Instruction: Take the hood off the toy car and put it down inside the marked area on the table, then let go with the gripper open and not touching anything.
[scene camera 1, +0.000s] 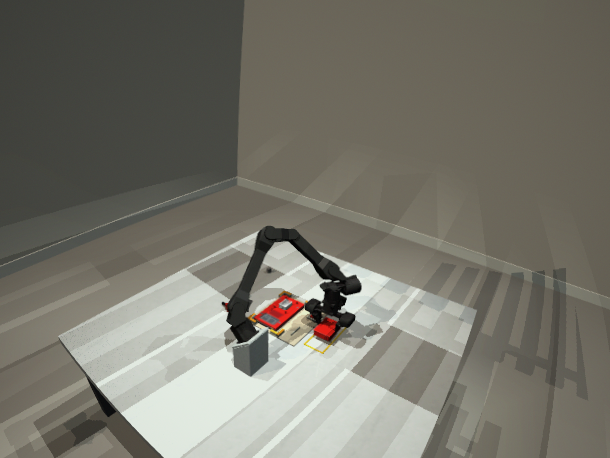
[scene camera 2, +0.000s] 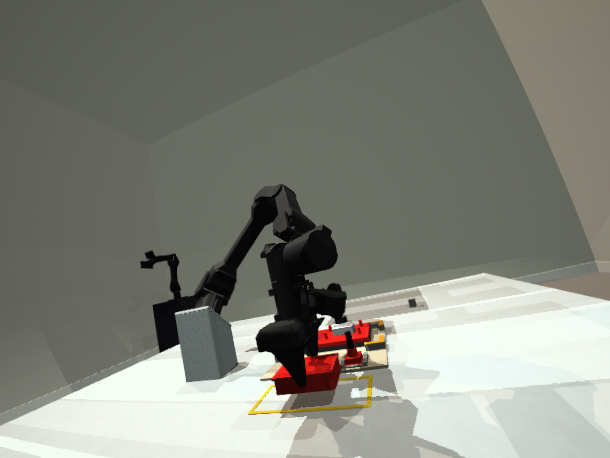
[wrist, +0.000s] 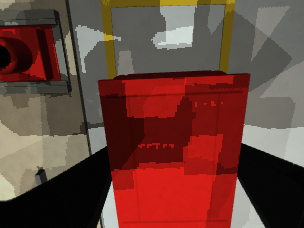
The gripper (scene camera 2: 309, 374) carries a hood (scene camera 2: 322, 371). Further things: a toy car body (scene camera 2: 326, 341).
The hood shows as well in the wrist view (wrist: 174, 138). The toy car body is seen too in scene camera 1 (scene camera 1: 273, 317). The gripper also shows in scene camera 1 (scene camera 1: 327, 329) and in the wrist view (wrist: 171, 150). The wrist view does not show the toy car body: it is out of frame.
